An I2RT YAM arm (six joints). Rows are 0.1 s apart.
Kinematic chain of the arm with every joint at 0, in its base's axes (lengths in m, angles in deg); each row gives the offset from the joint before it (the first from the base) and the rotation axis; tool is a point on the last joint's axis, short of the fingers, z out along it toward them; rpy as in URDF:
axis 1: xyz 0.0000 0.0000 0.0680 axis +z
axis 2: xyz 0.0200 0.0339 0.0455 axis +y
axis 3: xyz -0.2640 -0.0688 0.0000 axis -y
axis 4: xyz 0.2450 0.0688 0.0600 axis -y
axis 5: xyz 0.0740 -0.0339 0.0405 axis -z
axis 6: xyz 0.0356 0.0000 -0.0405 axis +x
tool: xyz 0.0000 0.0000 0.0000 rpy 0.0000 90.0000 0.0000
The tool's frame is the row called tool.
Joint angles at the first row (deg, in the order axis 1, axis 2, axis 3, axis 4, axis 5, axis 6):
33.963, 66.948, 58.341, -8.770, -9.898, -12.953
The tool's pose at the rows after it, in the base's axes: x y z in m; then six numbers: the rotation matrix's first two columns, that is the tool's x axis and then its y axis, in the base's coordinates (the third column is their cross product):
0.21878, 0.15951, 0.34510, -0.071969, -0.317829, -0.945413, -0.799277, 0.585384, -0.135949
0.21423, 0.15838, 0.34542, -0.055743, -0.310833, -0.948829, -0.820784, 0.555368, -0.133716
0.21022, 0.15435, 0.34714, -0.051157, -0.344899, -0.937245, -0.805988, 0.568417, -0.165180
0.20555, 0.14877, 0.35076, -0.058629, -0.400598, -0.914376, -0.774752, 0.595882, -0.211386
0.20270, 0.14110, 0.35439, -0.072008, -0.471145, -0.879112, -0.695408, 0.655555, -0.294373
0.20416, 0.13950, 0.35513, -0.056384, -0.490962, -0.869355, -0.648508, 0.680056, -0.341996
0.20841, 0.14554, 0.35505, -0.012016, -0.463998, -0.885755, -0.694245, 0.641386, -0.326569
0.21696, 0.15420, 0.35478, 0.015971, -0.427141, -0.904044, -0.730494, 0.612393, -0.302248
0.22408, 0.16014, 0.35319, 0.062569, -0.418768, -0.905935, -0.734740, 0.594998, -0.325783
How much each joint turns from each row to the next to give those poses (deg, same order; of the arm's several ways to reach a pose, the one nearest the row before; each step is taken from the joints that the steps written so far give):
-0.020, -0.036, -0.150, -0.510, -6.698, -0.532
0.072, -0.978, -0.693, 0.132, -2.147, -0.351
0.011, -1.108, 0.257, -2.489, 1.940, -1.751
0.073, -1.184, 1.070, -4.293, 3.894, -2.268
0.020, -1.189, 0.839, -3.385, 7.889, -2.694
0.022, -0.201, -0.412, 1.409, 3.609, -1.464
-0.035, 1.238, -0.033, 2.812, -4.466, -0.286
0.010, 2.431, 0.619, 3.323, -3.784, 0.719
0.040, 1.737, -0.135, 3.741, -1.201, -1.289

